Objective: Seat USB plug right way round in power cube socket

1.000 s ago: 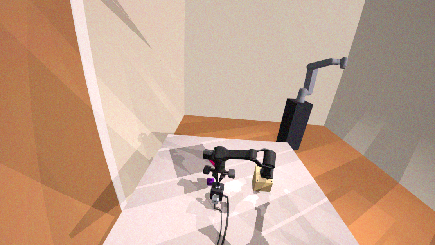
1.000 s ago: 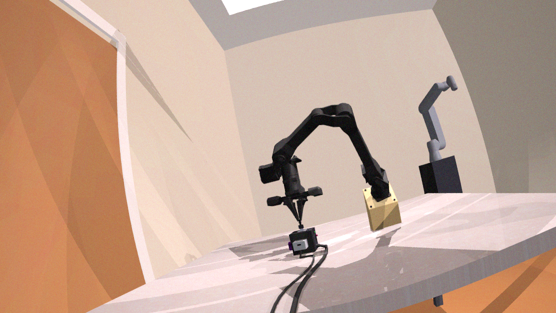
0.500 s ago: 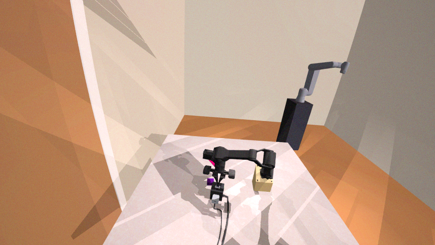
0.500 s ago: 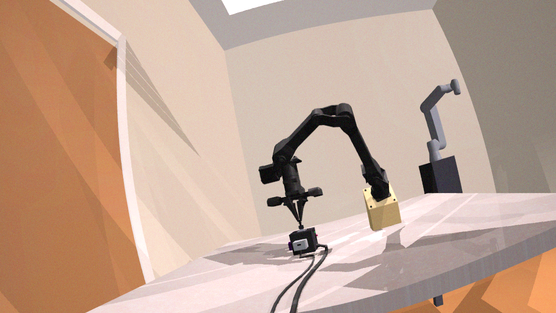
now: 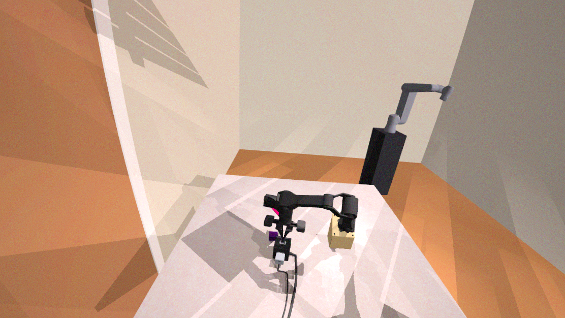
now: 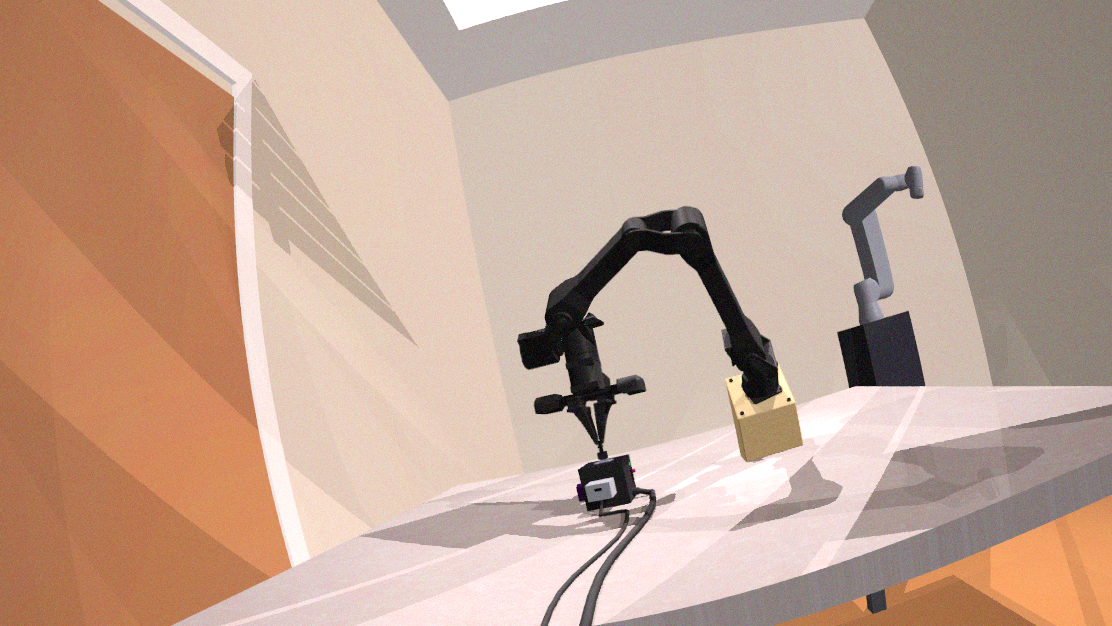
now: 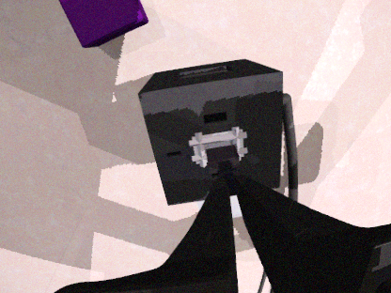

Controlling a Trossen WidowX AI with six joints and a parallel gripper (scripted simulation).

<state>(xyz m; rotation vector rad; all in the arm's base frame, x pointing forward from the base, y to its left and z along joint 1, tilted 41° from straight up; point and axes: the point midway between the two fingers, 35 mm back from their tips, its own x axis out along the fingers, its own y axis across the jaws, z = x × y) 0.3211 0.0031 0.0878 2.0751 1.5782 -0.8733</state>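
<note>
My gripper tip is 20 mm above the USB plug. The rest, counted from my gripper tip: purple block (110 mm to the right, 90 mm below, 30 mm ahead).
</note>
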